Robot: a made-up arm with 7 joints.
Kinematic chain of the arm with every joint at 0, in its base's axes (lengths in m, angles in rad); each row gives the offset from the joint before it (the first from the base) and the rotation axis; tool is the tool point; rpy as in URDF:
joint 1: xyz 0 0 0.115 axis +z
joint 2: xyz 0 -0.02 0.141 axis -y
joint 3: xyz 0 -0.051 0.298 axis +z
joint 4: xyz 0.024 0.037 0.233 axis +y
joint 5: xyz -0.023 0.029 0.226 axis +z
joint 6: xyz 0 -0.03 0.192 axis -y
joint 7: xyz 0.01 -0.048 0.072 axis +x
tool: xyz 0 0 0 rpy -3.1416 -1.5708 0
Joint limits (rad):
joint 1: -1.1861..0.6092
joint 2: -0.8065..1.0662
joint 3: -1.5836..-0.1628
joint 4: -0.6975..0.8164
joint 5: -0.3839..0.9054
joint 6: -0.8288..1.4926
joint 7: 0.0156..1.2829
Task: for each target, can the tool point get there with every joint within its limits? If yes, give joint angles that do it. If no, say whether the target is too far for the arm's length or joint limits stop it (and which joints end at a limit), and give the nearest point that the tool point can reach.
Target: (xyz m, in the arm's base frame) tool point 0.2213 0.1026 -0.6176
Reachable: no: joint limits stop it (at a limit: joint 2, joint 3, joint 4, joint 5, joint 6) | nearest point 0.7814 0.3623 0.5033 | short by 1.280 m
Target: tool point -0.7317 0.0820 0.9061
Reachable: yes | joints -0.0202 0.7222 -0.7055 -0.5402 0.7206 -0.2870 1.0565
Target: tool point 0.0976 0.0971 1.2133
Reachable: yes | joints 0.1906 -0.1742 -1.3411 -0.2432 0.1195 1.0535 0.9708
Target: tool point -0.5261 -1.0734 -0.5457
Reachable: no: too far | nearest point -0.7024 -0.5132 0.3541 | short by 1.075 m
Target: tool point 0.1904 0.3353 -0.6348
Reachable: no: joint limits stop it (at a limit: joint 1, joint 2, joint 4, joint 5, joint 6) | nearest point -0.2591 0.8052 0.3575 | short by 1.186 m
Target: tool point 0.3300 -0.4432 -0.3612
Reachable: no: joint limits stop it (at a limit: joint 2, joint 3, joint 4, joint 5, joint 6) | nearest point 0.5144 -0.6909 0.5033 | short by 0.918 m
